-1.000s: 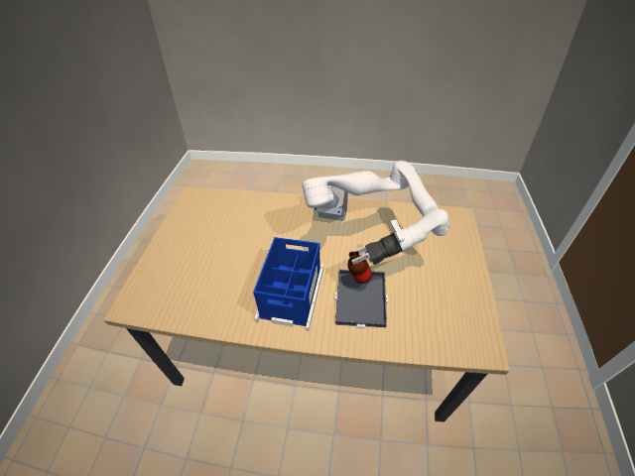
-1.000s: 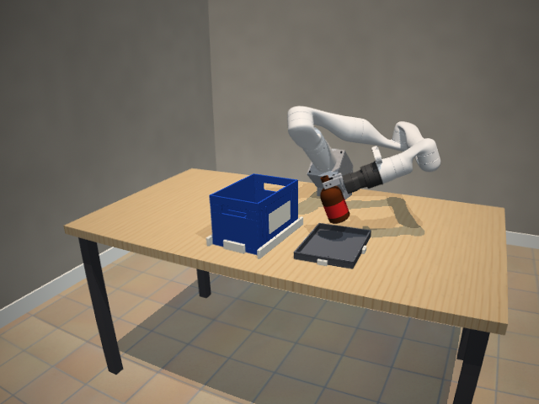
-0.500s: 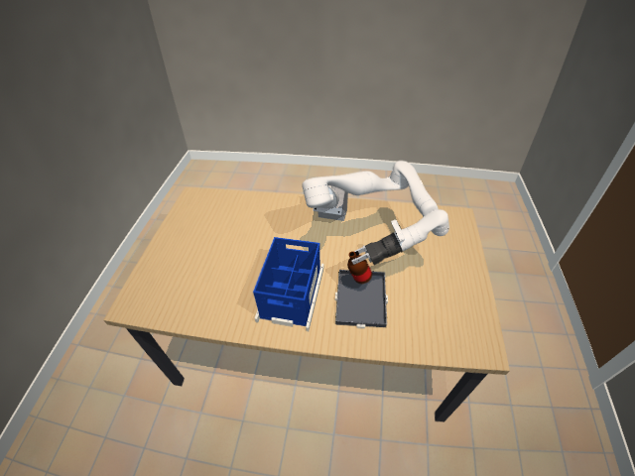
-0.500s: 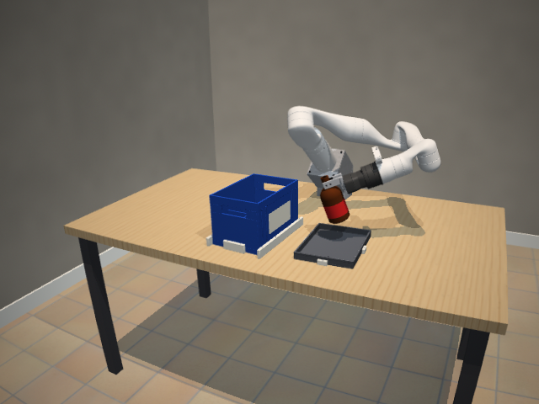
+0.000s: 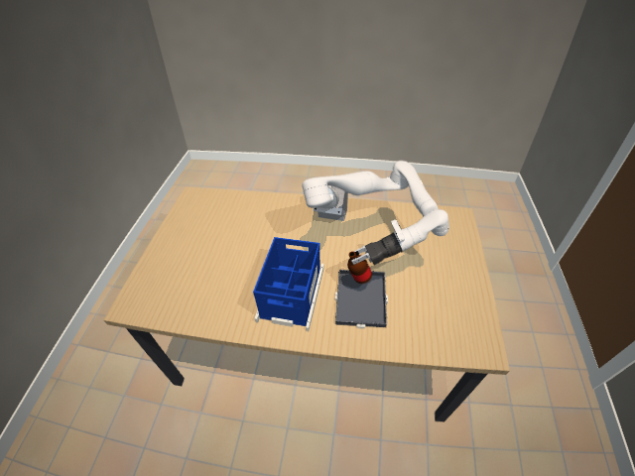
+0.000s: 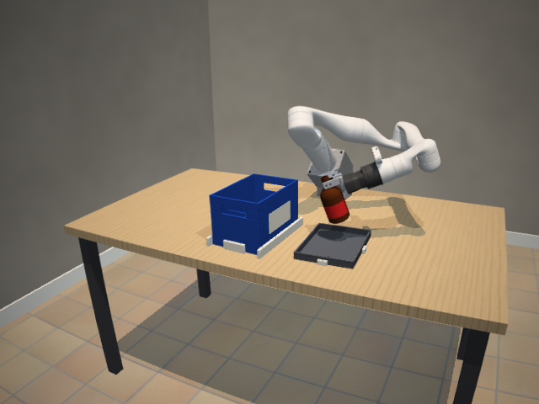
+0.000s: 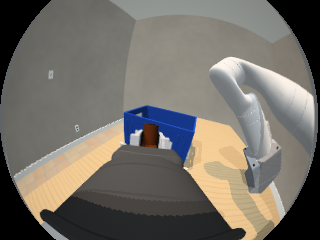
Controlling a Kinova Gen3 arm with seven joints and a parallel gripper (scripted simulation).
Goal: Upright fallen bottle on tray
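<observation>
Now: the brown bottle 10 mm to the left of my hand and 50 mm below it. Also, from my hand: blue crate (30 mm behind, 240 mm to the right, 120 mm below); then dark grey tray (50 mm ahead, 20 mm to the left, 190 mm below).
</observation>
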